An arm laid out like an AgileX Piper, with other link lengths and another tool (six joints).
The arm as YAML. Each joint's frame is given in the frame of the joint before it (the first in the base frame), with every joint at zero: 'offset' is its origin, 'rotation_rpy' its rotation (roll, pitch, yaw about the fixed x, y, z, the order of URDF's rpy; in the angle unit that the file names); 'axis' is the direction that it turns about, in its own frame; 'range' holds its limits. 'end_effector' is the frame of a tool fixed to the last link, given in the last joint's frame.
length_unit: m
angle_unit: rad
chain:
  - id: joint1
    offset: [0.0, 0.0, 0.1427]
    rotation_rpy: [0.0, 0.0, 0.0]
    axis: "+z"
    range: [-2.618, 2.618]
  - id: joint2
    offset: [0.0, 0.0, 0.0]
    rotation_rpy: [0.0, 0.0, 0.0]
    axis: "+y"
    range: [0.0, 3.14]
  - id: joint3
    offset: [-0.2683, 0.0, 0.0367]
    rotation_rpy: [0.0, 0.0, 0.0]
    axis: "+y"
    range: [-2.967, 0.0]
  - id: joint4
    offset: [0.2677, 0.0, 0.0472]
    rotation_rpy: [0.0, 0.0, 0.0]
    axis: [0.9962, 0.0, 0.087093]
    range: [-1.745, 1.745]
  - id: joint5
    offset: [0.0, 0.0, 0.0]
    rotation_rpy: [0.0, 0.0, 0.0]
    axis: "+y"
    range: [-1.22, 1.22]
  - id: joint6
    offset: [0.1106, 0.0, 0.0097]
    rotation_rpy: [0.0, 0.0, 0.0]
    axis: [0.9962, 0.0, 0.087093]
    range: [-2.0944, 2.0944]
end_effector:
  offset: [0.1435, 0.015, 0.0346]
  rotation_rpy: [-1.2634, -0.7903, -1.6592]
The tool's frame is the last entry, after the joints.
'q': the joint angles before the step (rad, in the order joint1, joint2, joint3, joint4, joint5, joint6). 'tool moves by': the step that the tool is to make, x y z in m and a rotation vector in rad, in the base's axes. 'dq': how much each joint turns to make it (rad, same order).
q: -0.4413, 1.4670, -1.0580, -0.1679, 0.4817, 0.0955
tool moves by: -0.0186, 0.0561, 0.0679, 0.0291, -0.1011, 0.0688
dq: 0.0803, -0.2211, 0.0127, 0.0974, 0.1254, -0.0351
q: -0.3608, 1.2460, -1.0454, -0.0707, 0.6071, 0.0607
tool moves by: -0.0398, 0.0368, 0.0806, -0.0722, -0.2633, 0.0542
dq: 0.0363, -0.3151, 0.1390, 0.0420, -0.0970, -0.0260
